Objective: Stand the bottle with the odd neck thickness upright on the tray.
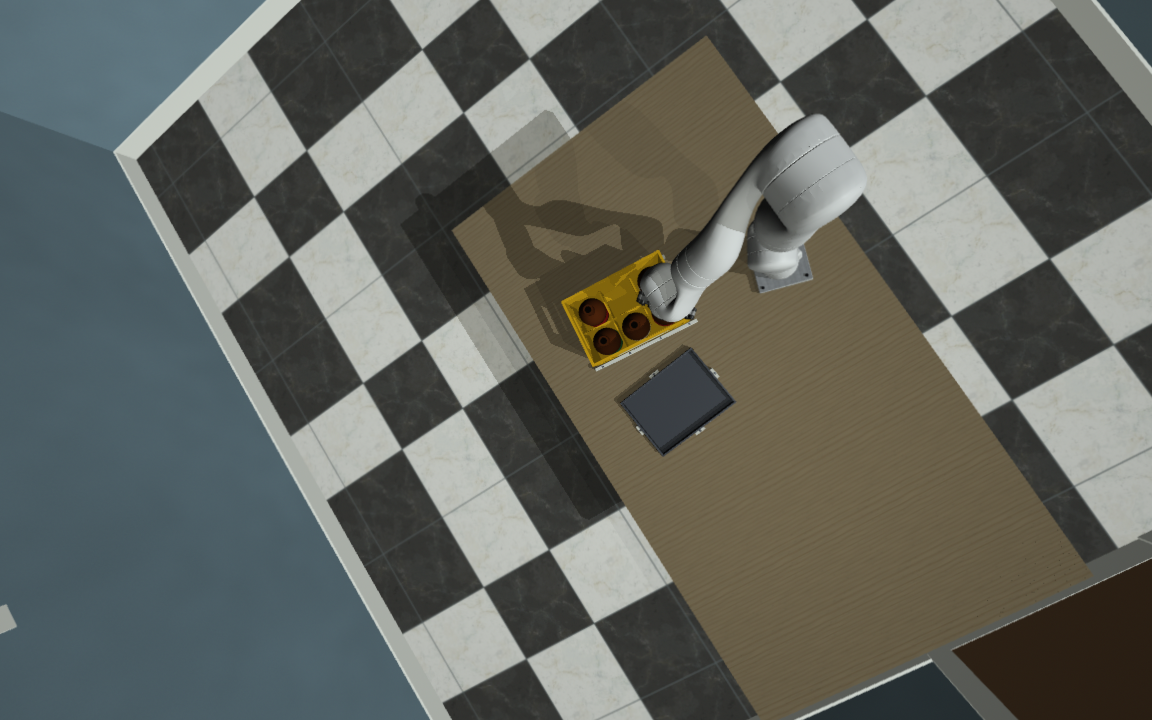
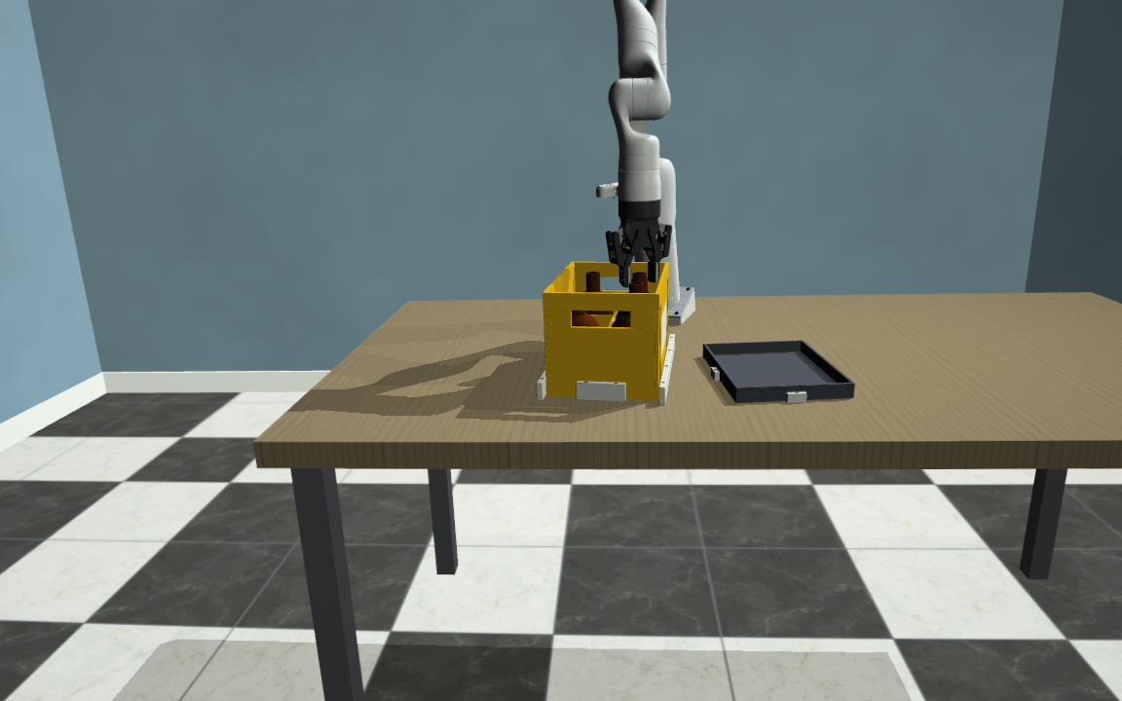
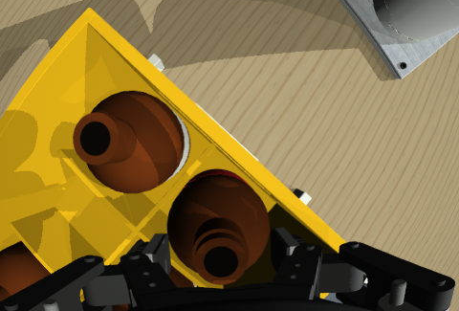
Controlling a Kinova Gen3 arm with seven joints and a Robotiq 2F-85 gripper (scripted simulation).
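Right now the brown bottle is 70 mm below my hand. From my hand the other things lie so: yellow crate 70 mm ahead, 70 mm to the right, 70 mm below; then dark tray 150 mm ahead, 200 mm to the left, 140 mm below.
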